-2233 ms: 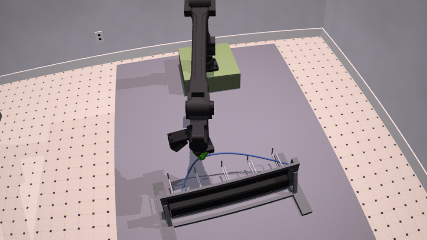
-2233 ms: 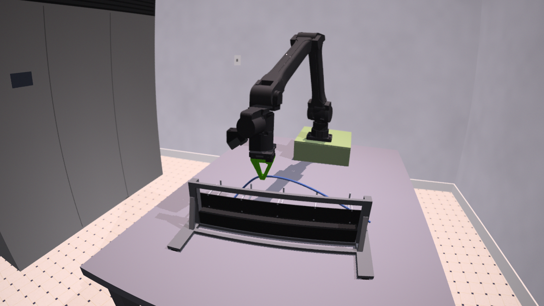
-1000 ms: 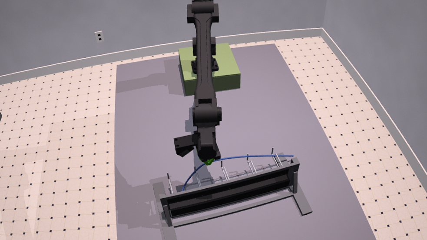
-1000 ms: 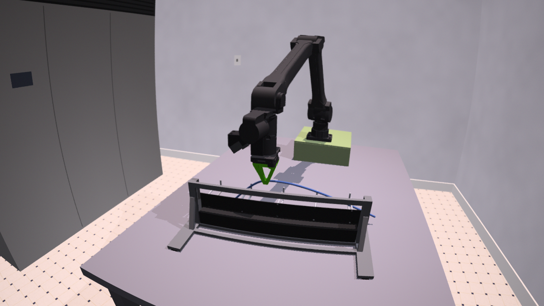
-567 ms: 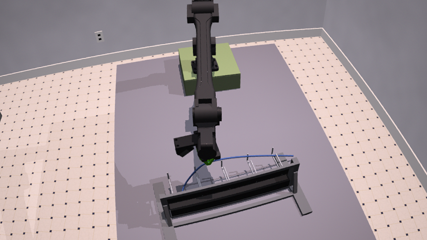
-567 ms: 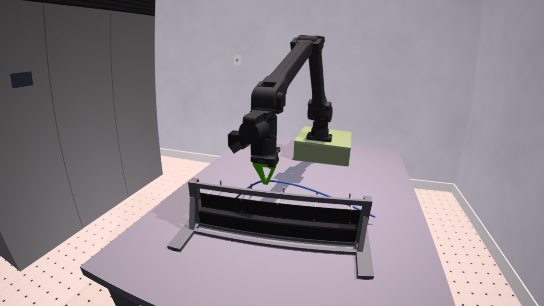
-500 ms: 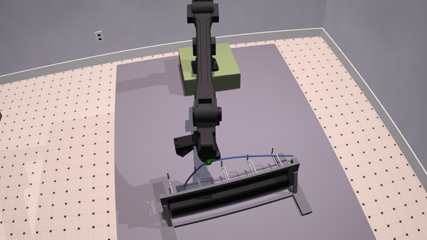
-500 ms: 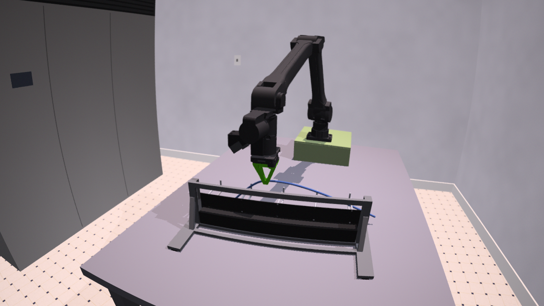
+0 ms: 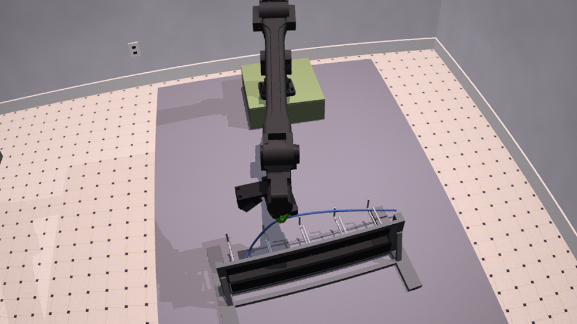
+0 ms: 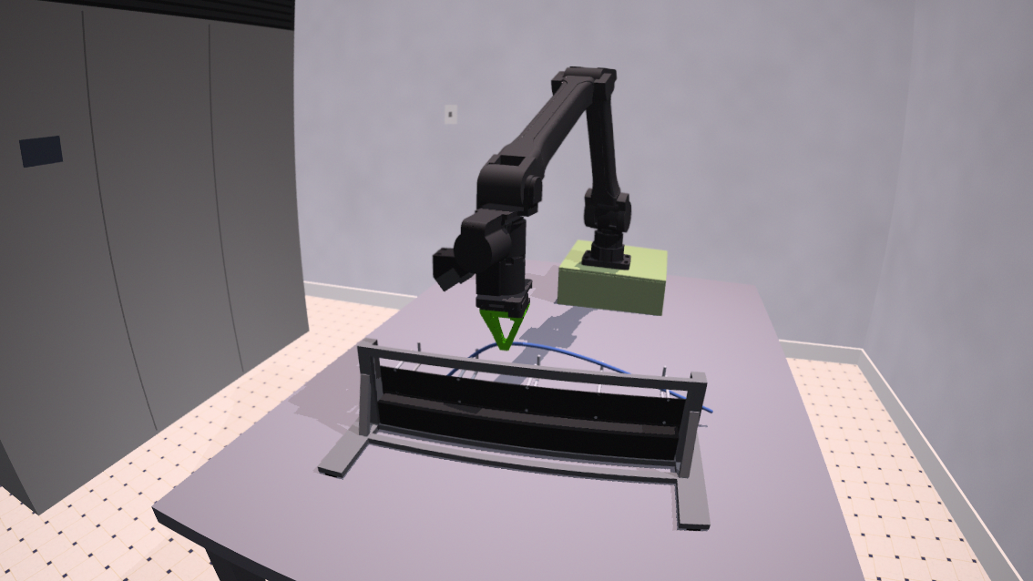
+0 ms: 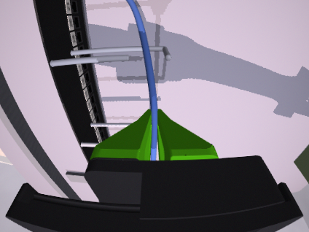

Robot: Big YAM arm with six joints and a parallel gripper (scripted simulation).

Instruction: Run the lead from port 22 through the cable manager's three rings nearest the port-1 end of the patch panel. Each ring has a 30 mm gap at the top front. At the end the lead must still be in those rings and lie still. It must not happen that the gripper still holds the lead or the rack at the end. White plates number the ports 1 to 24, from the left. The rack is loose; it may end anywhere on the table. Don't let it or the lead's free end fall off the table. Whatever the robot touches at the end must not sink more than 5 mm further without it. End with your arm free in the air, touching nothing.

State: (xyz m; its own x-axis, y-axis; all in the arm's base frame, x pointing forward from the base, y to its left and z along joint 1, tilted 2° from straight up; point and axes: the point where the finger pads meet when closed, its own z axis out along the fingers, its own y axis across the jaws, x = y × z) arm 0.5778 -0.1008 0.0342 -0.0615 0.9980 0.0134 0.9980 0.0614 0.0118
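Now: the rack 10 cm ahead of my hand, 6 cm to the left of it and 5 cm below it.
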